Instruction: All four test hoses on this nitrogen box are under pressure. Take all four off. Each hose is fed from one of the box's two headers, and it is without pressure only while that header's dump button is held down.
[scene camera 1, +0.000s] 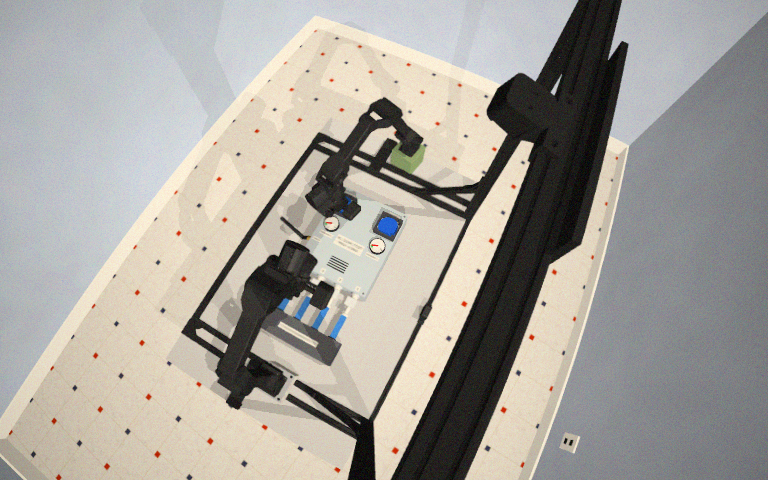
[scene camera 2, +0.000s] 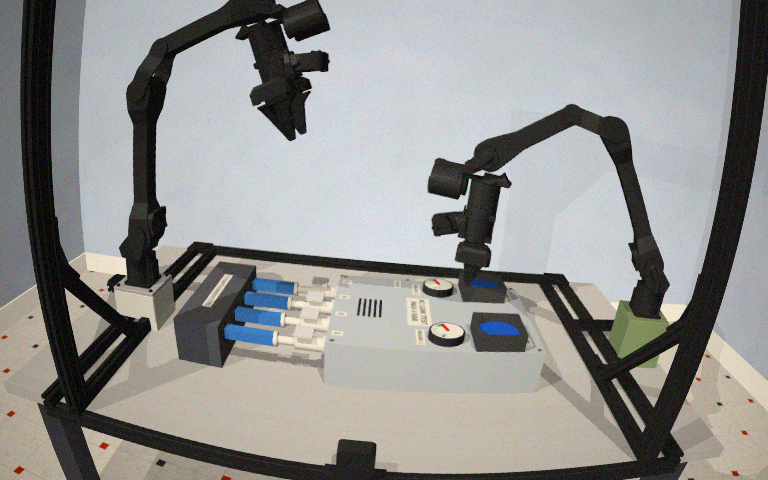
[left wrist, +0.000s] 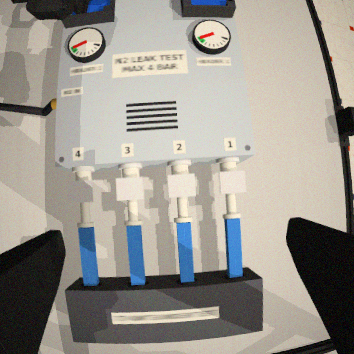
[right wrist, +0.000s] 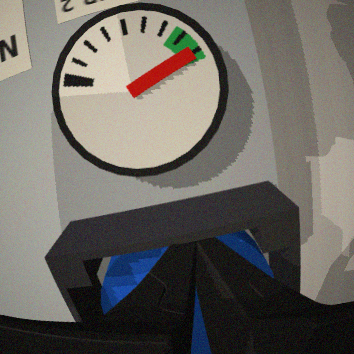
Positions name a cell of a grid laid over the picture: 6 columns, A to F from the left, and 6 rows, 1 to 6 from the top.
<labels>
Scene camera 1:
my left gripper: C4
my right gripper: C3
grey nitrogen box: C4, touched by my right gripper
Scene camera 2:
my left gripper: C2
my right gripper: D4
grey nitrogen box: D5
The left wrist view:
my left gripper: C5
grey nitrogen box: C2
hose 4: B4
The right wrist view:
my right gripper: D5
grey nitrogen box: B3
blue dump button: C5
gauge needle: D1
</labels>
